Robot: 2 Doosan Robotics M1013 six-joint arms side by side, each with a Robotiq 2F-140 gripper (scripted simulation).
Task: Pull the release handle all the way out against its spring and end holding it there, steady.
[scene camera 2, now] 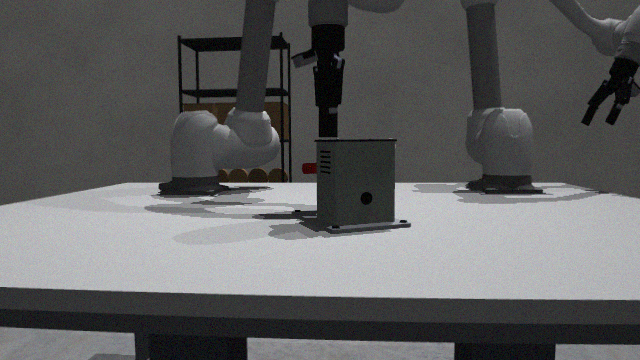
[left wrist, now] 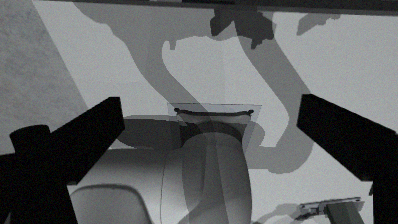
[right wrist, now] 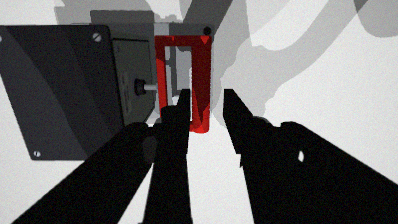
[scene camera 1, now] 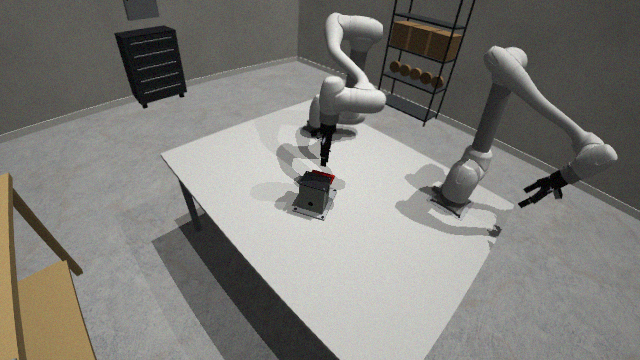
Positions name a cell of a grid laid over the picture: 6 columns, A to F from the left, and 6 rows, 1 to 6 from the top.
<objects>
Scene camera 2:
left gripper: F3
right gripper: D3
base plate: C4
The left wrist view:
left gripper: D3
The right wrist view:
right gripper: D3
base plate: C1
</objects>
